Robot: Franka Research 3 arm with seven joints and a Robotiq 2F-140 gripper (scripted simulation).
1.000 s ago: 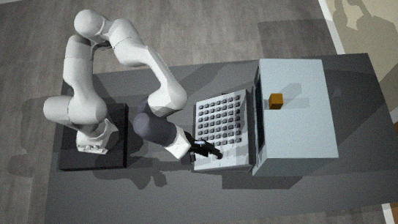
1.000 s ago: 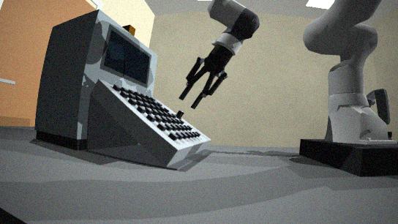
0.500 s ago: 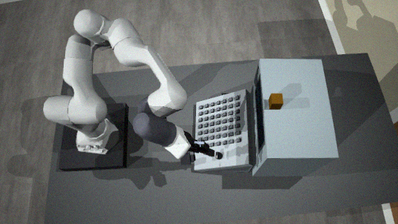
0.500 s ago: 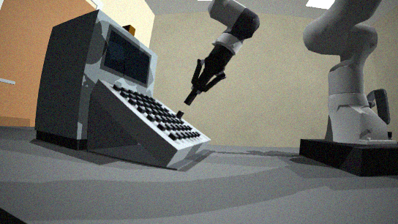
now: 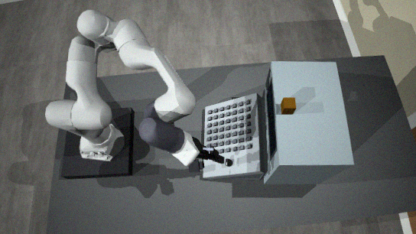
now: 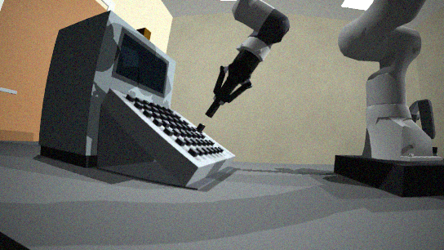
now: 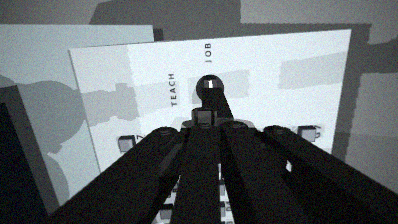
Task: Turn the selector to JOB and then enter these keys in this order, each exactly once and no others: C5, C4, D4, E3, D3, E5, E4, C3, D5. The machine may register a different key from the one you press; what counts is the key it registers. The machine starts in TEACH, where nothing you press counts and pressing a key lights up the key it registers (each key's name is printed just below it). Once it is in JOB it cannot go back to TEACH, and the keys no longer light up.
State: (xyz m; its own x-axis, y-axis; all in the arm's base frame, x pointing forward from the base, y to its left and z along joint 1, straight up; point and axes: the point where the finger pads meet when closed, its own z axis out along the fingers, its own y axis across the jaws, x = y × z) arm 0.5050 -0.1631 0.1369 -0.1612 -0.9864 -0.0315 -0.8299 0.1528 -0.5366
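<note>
Now: the D6 key 9 cm to the left of my hand, 8 cm below it and 5 cm ahead of it. The rest, counted from my hand: C6 key: 8 cm to the left, 8 cm ahead, 6 cm below; then E6 key: 9 cm to the left, 9 cm below, 2 cm ahead; then black selector knob: 7 cm below, 4 cm ahead, 1 cm to the right.
</note>
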